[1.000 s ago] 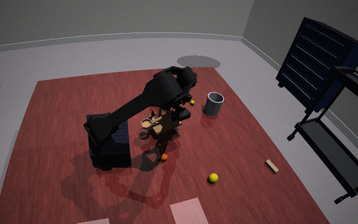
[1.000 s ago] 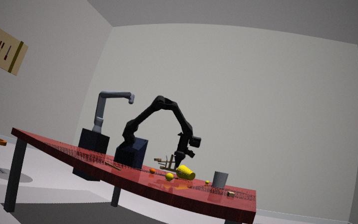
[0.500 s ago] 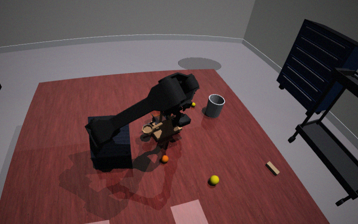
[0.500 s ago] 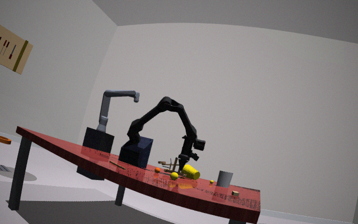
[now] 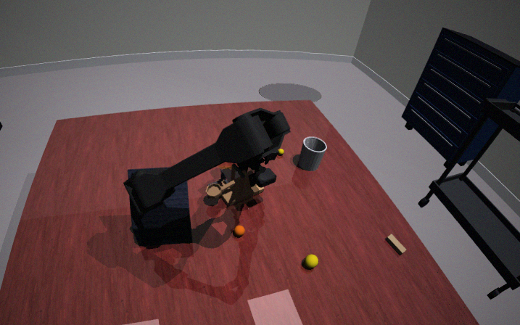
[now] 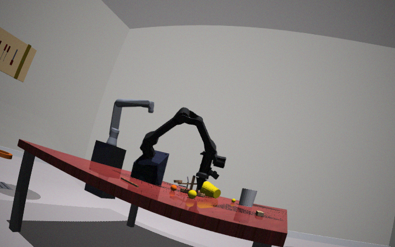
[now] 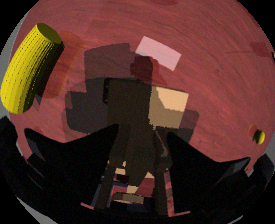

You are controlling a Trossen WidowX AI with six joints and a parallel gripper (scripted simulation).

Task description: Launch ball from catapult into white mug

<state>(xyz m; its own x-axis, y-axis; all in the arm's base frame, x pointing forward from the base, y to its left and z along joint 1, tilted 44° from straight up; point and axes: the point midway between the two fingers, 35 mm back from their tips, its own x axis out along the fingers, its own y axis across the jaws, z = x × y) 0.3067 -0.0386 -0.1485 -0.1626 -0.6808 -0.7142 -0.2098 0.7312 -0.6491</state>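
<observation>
Now: gripper tip 9 cm past the orange ball, 16 cm to the left of it and 2 cm above it. Round my gripper tip: white mug (28 cm ahead, 6 cm to the left, 1 cm below); then wooden catapult (7 cm behind, 2 cm above); then small yellow ball (19 cm ahead, 14 cm to the left, 2 cm below).
</observation>
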